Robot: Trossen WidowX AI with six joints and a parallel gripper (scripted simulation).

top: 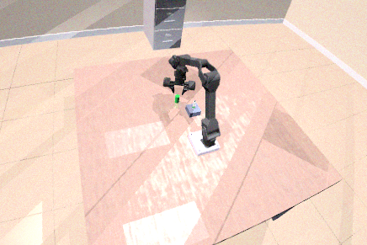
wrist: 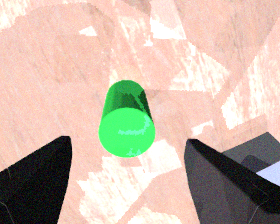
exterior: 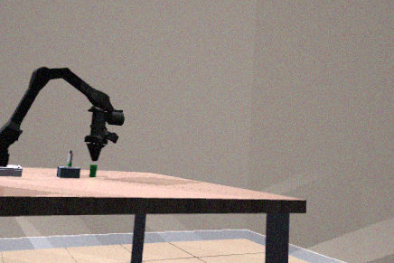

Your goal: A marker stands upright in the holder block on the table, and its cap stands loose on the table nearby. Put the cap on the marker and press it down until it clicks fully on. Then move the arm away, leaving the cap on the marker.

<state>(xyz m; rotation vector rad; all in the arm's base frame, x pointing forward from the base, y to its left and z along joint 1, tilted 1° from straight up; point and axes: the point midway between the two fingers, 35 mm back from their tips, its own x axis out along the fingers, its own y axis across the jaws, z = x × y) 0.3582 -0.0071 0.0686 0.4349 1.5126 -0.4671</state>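
The green cap lies 40 mm below my gripper tip.
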